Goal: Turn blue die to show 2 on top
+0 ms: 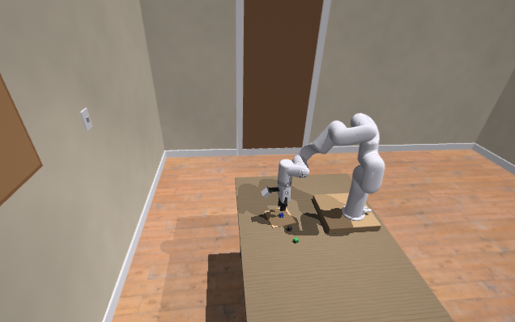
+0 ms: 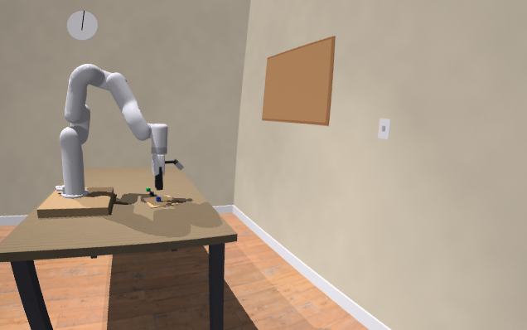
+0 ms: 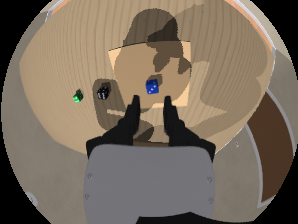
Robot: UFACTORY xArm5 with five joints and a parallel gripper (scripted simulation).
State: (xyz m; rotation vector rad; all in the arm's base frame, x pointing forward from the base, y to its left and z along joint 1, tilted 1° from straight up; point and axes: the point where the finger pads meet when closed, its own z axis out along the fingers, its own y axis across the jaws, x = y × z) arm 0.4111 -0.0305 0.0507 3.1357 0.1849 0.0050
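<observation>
The blue die lies 70 mm below my hand. From my hand the other things lie so: green die: 50 mm behind, 180 mm to the left, 80 mm below; then black die: 30 mm behind, 100 mm to the left, 80 mm below; then tan mat: 10 mm ahead, 80 mm below.
</observation>
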